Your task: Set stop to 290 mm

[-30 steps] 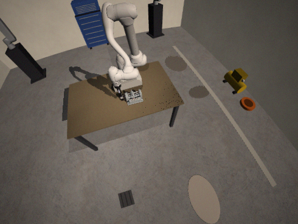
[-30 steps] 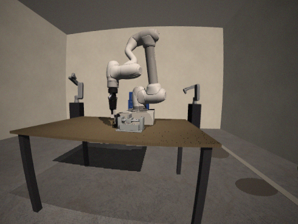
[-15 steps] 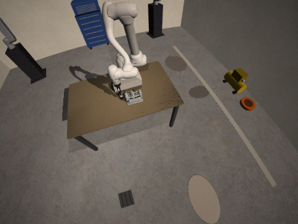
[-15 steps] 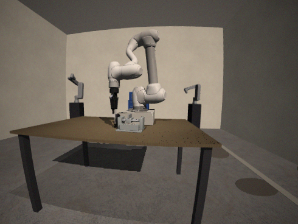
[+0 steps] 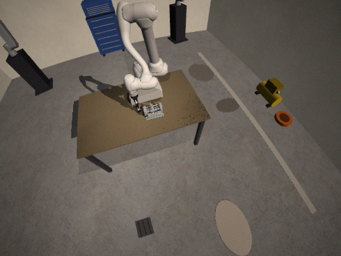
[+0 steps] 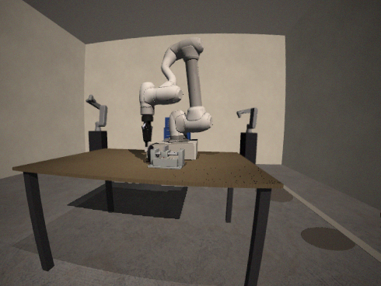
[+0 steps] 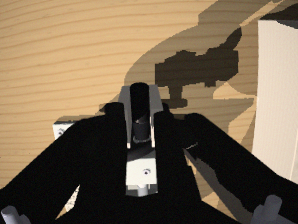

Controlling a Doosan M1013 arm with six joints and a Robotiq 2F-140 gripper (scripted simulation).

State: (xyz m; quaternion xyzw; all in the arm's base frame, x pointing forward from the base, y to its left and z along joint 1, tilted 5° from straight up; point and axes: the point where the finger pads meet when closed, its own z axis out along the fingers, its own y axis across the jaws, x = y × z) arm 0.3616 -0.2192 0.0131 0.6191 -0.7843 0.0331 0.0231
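Right now my hand is 7 cm short of the grey stop fixture, 12 cm to the right of it and 2 cm above it. Round my hand: black handwheel handle (2 cm below).
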